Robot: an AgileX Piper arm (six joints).
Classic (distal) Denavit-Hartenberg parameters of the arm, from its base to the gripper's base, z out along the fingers. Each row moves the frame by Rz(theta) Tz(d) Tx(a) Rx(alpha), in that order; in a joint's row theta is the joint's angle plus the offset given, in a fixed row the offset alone. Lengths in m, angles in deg.
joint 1: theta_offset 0, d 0.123, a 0, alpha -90
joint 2: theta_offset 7.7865, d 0, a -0.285, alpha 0
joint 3: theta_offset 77.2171, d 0, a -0.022, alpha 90
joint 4: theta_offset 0, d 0.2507, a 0, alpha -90
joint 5: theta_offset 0, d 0, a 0, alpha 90
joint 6: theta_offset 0, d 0.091, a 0, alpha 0
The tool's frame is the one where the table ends.
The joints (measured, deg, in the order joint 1, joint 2, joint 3, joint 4, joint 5, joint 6), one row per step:
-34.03, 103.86, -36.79, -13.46, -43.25, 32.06
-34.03, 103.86, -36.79, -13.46, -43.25, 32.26
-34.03, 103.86, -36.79, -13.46, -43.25, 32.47
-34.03, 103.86, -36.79, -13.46, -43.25, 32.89
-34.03, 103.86, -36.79, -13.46, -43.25, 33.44
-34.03, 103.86, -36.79, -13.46, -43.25, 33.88
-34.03, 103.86, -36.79, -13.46, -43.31, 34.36
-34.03, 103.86, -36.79, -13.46, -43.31, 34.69
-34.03, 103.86, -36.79, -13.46, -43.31, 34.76
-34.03, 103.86, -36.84, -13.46, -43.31, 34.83
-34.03, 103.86, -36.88, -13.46, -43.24, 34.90
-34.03, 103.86, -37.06, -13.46, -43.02, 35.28
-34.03, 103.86, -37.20, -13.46, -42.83, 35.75
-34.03, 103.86, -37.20, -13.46, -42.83, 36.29
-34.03, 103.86, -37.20, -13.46, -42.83, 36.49
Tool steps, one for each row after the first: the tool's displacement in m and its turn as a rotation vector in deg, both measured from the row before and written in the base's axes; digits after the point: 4 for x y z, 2 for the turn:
0.0000, 0.0000, 0.0000, 0.17, -0.08, -0.07
0.0000, 0.0000, 0.0000, 0.18, -0.08, -0.07
0.0000, 0.0000, 0.0000, 0.36, -0.16, -0.14
0.0000, 0.0000, 0.0000, 0.47, -0.21, -0.18
0.0000, 0.0000, 0.0000, 0.38, -0.17, -0.15
0.0000, 0.0000, 0.0001, 0.39, -0.24, -0.15
0.0000, 0.0000, 0.0000, 0.28, -0.13, -0.11
0.0000, 0.0000, 0.0000, 0.06, -0.03, -0.02
0.0002, -0.0001, 0.0002, 0.03, -0.07, -0.02
0.0001, -0.0001, 0.0001, 0.06, 0.00, -0.03
0.0005, -0.0004, 0.0004, 0.31, -0.09, -0.15
0.0004, -0.0003, 0.0003, 0.40, -0.12, -0.18
0.0000, 0.0000, 0.0000, 0.46, -0.21, -0.18
0.0000, 0.0000, 0.0000, 0.17, -0.08, -0.07

